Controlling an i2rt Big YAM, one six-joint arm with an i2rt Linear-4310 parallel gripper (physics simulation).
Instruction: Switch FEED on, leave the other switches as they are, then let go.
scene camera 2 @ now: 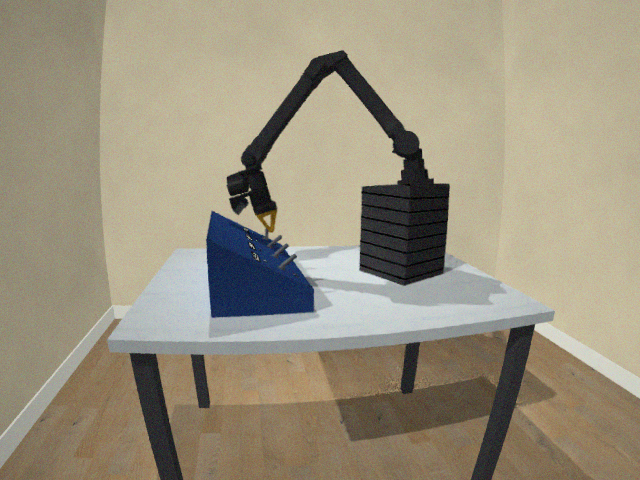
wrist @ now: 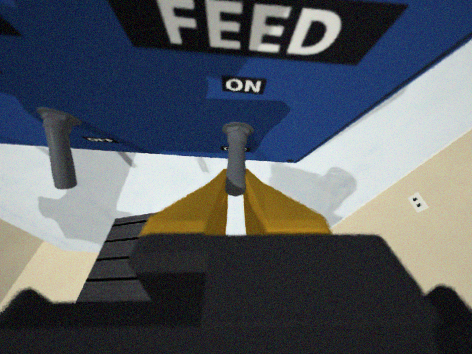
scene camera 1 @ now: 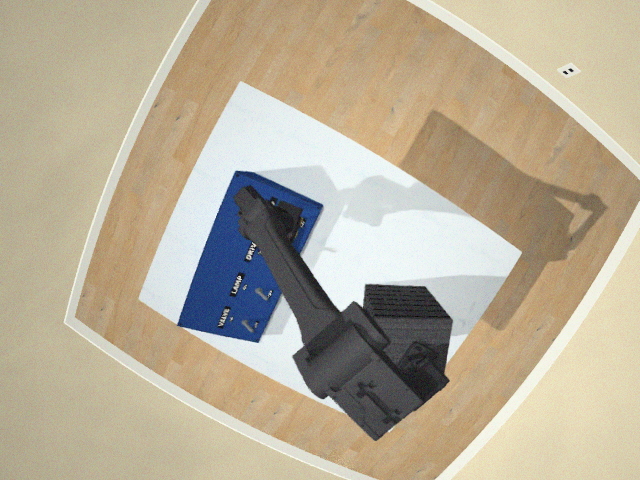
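Seen in the pictures: gripper, fingertip midpoint: (scene camera 2: 271, 231) (wrist: 235, 176) (scene camera 1: 296, 223); arm's base, link origin: (scene camera 2: 415, 184) (scene camera 1: 414, 365).
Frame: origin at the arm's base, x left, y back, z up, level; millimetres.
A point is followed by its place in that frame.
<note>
The blue sloped switch panel (scene camera 1: 211, 268) {x 85, y -595, z -125 mm} (scene camera 2: 258, 291) {x 296, y -499, z -233 mm} (wrist: 150, 75) {x -93, y -506, z -178 mm} stands on the table. In the wrist view the FEED label (wrist: 272, 30) {x -139, y -532, z -166 mm} is above the ON label (wrist: 243, 85) {x -134, y -508, z -178 mm}. The grey FEED lever (scene camera 2: 266, 233) {x -133, y -464, z -179 mm} (wrist: 236, 155) {x -137, y -468, z -174 mm} stands below ON and partly covers its OFF label. My gripper (scene camera 2: 270, 229) {x -140, y -446, z -175 mm} (wrist: 235, 176) {x -140, y -446, z -175 mm} is shut on the FEED lever near its free end. In scene camera 2 this lever looks more upright than the other three, which lean down the slope. The arm hides FEED in scene camera 1. The LAMP lever (scene camera 1: 262, 293) {x 95, y -434, z -180 mm} and VALVE lever (scene camera 1: 249, 325) {x 214, y -420, z -177 mm} point towards their OFF labels.
The neighbouring lever (wrist: 61, 150) {x -23, y -446, z -180 mm}, on the DRIVE side, stands left of my fingers in the wrist view. The arm's dark ribbed base block (scene camera 1: 408, 315) {x -101, y -81, z -40 mm} (scene camera 2: 403, 232) {x 107, y -77, z -135 mm} (wrist: 117, 260) {x 64, y -99, z -190 mm} stands on the white table (scene camera 1: 222, 139) {x -237, y -796, z -294 mm} (scene camera 2: 170, 325) {x 351, y -708, z -294 mm}, across from the panel's sloped face.
</note>
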